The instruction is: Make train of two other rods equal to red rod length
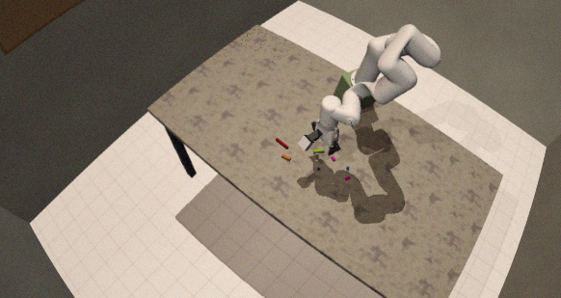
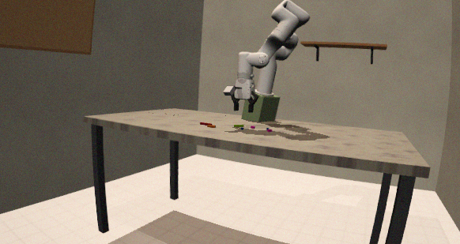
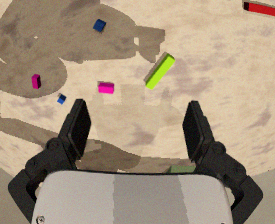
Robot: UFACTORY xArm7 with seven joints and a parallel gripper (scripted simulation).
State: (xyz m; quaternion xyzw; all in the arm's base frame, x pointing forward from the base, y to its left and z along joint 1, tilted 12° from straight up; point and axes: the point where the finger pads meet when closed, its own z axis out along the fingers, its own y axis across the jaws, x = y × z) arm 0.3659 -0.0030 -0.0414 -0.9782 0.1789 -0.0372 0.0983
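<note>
Now: the lime rod 90 mm below my hand, 20 mm to the right of it and 10 mm behind it. Also, from my hand: orange rod (130 mm to the right, 90 mm below, 90 mm ahead); red rod (180 mm to the right, 90 mm below, 40 mm ahead).
</note>
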